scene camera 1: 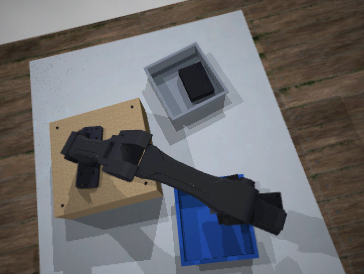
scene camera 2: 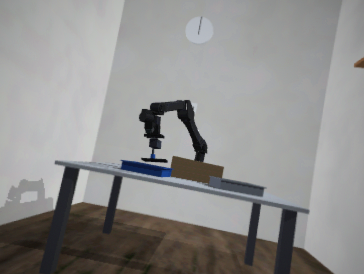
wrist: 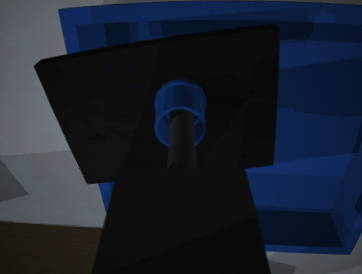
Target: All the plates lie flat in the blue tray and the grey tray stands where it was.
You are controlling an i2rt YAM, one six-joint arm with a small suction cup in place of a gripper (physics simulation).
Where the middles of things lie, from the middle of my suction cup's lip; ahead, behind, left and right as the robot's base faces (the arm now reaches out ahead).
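Labels:
Blue tray (scene camera 1: 200, 236): 70 mm below my suction cup, 40 mm to the right, 60 mm behind.

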